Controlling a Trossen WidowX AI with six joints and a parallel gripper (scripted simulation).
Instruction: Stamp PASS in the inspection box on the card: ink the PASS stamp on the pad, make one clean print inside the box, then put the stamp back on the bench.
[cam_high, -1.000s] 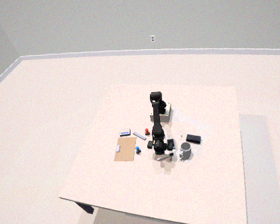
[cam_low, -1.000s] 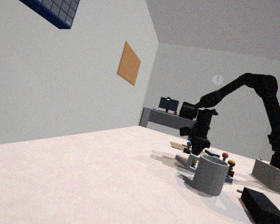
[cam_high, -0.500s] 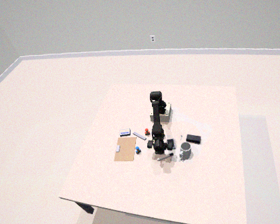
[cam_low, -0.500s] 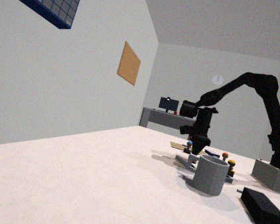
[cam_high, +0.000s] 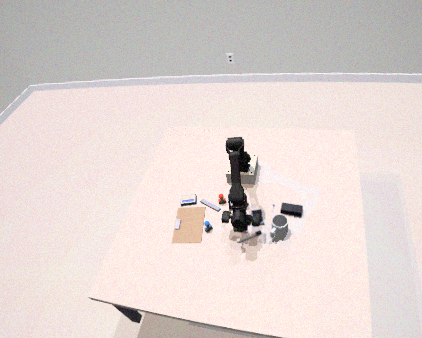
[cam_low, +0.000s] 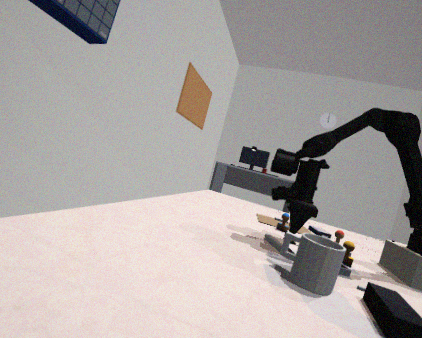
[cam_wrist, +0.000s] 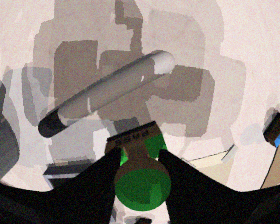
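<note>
My gripper tip is 10 cm past the ink pad, 4 cm to the right of it and 4 cm above it. Also, from my gripper tip: marker pen (5 cm to the left, 3 cm below, 1 cm ahead); then cream card (11 cm to the right, 6 cm behind, 4 cm below); then green stamp (right at my gripper tip).
</note>
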